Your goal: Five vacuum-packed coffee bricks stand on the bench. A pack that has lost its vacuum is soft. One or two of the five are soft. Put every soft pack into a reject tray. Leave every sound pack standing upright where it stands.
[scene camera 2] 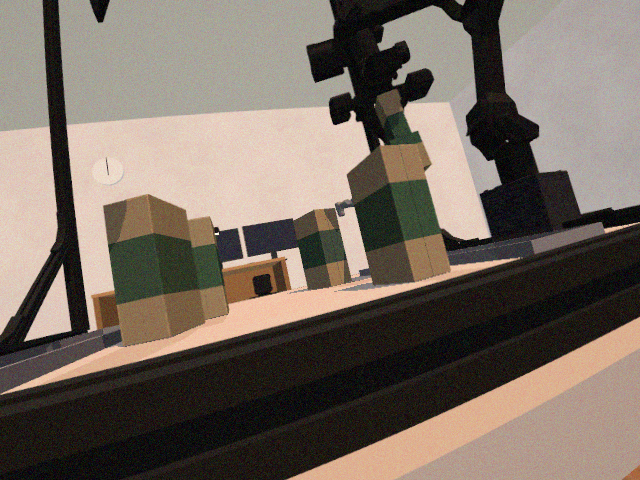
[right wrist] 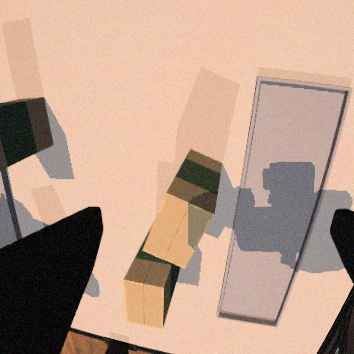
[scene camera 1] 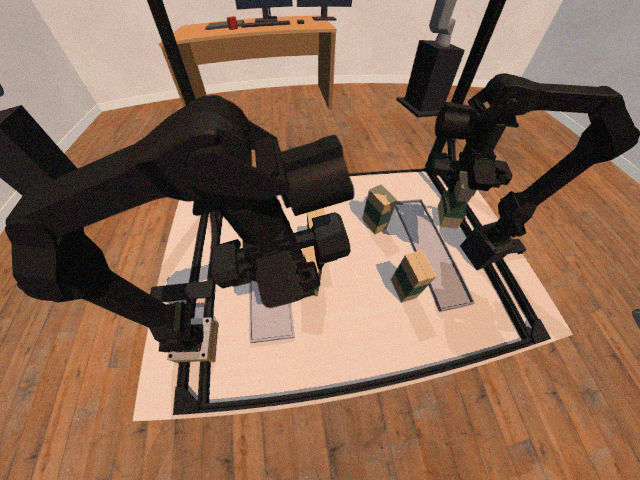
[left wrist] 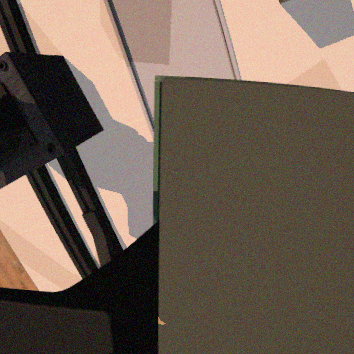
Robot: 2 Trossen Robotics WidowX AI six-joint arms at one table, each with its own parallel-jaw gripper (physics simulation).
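Places are measured from the left arm's base along level axes (x ahead, y left, z up), in centimetres.
Pixels of known places: left gripper, fingertip midpoint: [scene camera 2: 394, 139] [scene camera 1: 455, 193]; right gripper, fingertip midpoint: [scene camera 2: 41, 25] [right wrist: 218, 219]; left arm's base at its link origin: [scene camera 2: 521, 182] [scene camera 1: 496, 236]; right arm's base at its link origin: [scene camera 1: 189, 338].
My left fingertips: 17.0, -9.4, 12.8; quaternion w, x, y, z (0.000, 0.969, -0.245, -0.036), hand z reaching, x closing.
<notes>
For each thing: its top centre in the pictures, then the offset to it from my left fingertips, as dx, dy, dz.
- green-and-tan pack at its top centre: [scene camera 2: 386, 102] [scene camera 1: 469, 177] +0.5, +1.2, +6.5
- right tray at its top centre: [left wrist: 193, 108] [scene camera 1: 431, 245] -0.8, +2.0, -21.7
- nearer pack at its top centre: [scene camera 2: 379, 160] [scene camera 1: 420, 265] +14.7, +12.0, -9.0
- front pack at its top centre: [right wrist: 175, 233] [scene camera 2: 148, 207] [scene camera 1: 310, 257] +39.6, +2.4, -9.0
- back pack at its top centre: [right wrist: 143, 305] [scene camera 2: 195, 224] [scene camera 1: 317, 219] +34.6, -8.7, -9.0
- left tray at its top centre: [right wrist: 271, 230] [scene camera 2: 73, 339] [scene camera 1: 268, 267] +50.7, -5.3, -21.7
My left gripper [scene camera 1: 459, 195] [scene camera 2: 388, 128] is shut on a green-and-tan pack [scene camera 1: 451, 207] [scene camera 2: 399, 125] [left wrist: 255, 215], held in the air near the far right of the bench; its upper part looks pinched narrow. Another pack [scene camera 1: 378, 209] [scene camera 2: 321, 248] stands left of the right tray [scene camera 1: 454, 281] [left wrist: 200, 30]. A nearer pack [scene camera 1: 412, 276] [scene camera 2: 403, 217] [right wrist: 22, 127] stands beside that tray. Two more, a front pack [scene camera 2: 155, 268] [right wrist: 177, 230] and a back pack [scene camera 2: 209, 268] [right wrist: 145, 305], stand upright by the left tray [scene camera 1: 272, 322] [right wrist: 285, 125]. My right gripper [right wrist: 218, 219] is open and empty above them.
A black frame rail [scene camera 1: 361, 374] [scene camera 2: 361, 330] runs around the bench. The right arm hides much of the two left packs in scene camera 1. The left arm's base [scene camera 1: 485, 250] stands beside the right tray. A desk [scene camera 1: 253, 33] stands behind the bench.
</notes>
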